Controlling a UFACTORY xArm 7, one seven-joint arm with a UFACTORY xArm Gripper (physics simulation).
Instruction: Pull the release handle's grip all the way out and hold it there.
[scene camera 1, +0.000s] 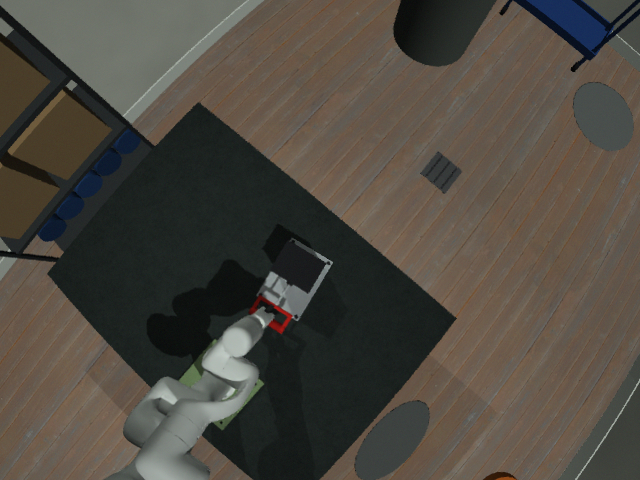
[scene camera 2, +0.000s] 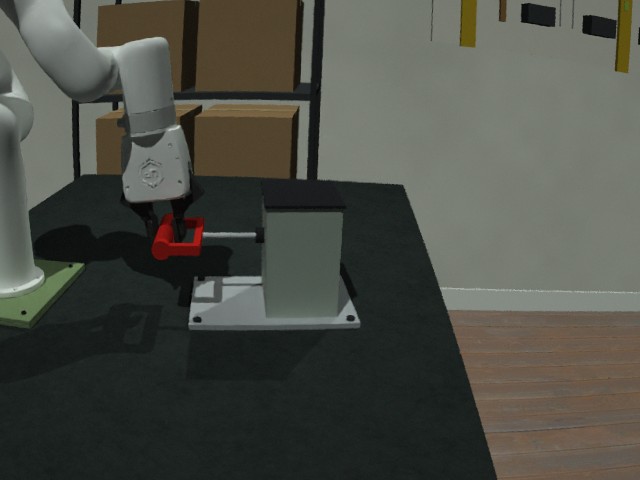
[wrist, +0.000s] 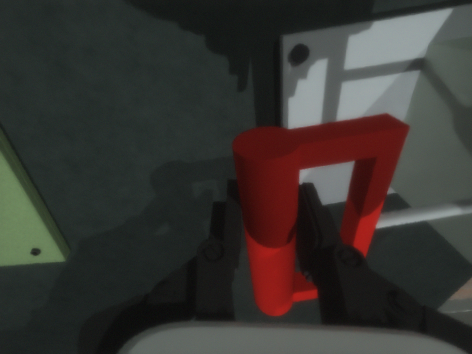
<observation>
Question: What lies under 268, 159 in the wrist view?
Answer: A red grip.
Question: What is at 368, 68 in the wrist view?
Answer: A light grey base plate.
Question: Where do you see my gripper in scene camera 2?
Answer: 168, 242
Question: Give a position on a red grip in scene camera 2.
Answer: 163, 247
</observation>
